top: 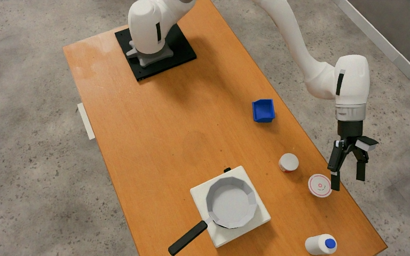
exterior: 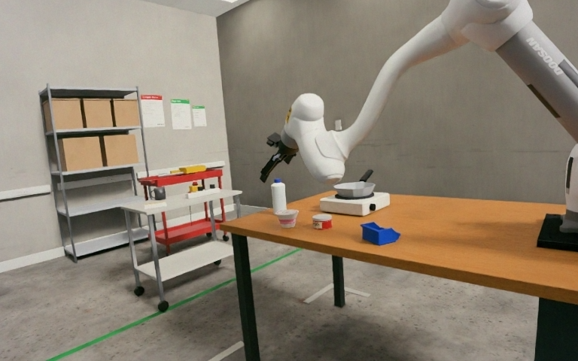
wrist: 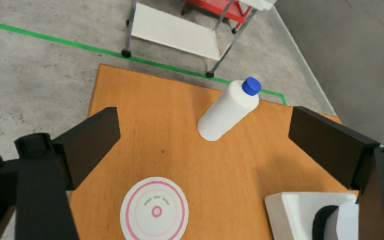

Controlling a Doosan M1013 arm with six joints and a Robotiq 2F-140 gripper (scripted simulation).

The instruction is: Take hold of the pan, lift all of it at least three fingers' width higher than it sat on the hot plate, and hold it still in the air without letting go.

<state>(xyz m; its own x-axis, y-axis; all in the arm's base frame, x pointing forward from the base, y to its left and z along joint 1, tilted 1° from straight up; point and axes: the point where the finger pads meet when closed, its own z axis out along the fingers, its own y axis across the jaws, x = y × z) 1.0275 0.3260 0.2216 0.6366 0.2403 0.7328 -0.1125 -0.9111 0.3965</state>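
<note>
My gripper is now 430 mm to the left of the grey pan, 140 mm past it and 130 mm above it. Also, from my hand: blue bin (450 mm behind, 210 mm below); then bottle (150 mm to the right, 150 mm below, 140 mm ahead); then white hot plate (370 mm to the right, 200 mm below, 170 mm behind).
</note>
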